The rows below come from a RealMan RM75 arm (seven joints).
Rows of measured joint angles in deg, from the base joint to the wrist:
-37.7, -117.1, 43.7, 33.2, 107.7, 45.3, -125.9
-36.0, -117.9, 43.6, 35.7, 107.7, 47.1, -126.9
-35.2, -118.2, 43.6, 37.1, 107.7, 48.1, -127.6
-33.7, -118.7, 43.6, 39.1, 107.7, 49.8, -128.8
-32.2, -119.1, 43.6, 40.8, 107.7, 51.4, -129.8
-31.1, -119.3, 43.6, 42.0, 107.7, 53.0, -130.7
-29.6, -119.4, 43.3, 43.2, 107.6, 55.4, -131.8
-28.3, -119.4, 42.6, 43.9, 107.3, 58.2, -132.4
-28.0, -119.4, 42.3, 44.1, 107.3, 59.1, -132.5
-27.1, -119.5, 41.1, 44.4, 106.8, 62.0, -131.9
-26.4, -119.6, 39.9, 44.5, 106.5, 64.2, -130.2
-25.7, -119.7, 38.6, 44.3, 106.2, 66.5, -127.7
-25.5, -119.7, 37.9, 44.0, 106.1, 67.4, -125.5
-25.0, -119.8, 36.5, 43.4, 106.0, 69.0, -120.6
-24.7, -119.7, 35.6, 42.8, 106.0, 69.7, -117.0
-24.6, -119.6, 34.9, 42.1, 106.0, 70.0, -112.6
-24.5, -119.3, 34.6, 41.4, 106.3, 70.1, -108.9
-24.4, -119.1, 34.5, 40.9, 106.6, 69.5, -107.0
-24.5, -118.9, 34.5, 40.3, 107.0, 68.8, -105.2
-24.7, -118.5, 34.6, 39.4, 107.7, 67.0, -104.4
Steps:
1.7, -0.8, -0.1, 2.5, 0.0, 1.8, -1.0
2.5, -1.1, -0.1, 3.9, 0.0, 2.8, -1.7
4.0, -1.6, -0.1, 5.9, 0.0, 4.5, -2.9
5.5, -2.0, -0.1, 7.6, 0.0, 6.1, -3.9
6.6, -2.2, -0.1, 8.8, 0.0, 7.7, -4.8
8.1, -2.3, -0.4, 10.0, -0.1, 10.1, -5.9
9.4, -2.3, -1.1, 10.7, -0.4, 12.9, -6.5
9.7, -2.3, -1.4, 10.9, -0.4, 13.8, -6.6
10.6, -2.4, -2.6, 11.2, -0.9, 16.7, -6.0
11.3, -2.5, -3.8, 11.3, -1.2, 18.9, -4.3
12.0, -2.6, -5.1, 11.1, -1.5, 21.2, -1.8
12.2, -2.6, -5.8, 10.8, -1.6, 22.1, 0.4
12.7, -2.7, -7.2, 10.2, -1.7, 23.7, 5.3
13.0, -2.6, -8.1, 9.6, -1.7, 24.4, 8.9
13.1, -2.5, -8.8, 8.9, -1.7, 24.7, 13.3
13.2, -2.2, -9.1, 8.2, -1.4, 24.8, 17.0
13.3, -2.0, -9.2, 7.7, -1.1, 24.2, 18.9
13.2, -1.8, -9.2, 7.1, -0.7, 23.5, 20.7
13.0, -1.4, -9.1, 6.2, 0.0, 21.7, 21.5

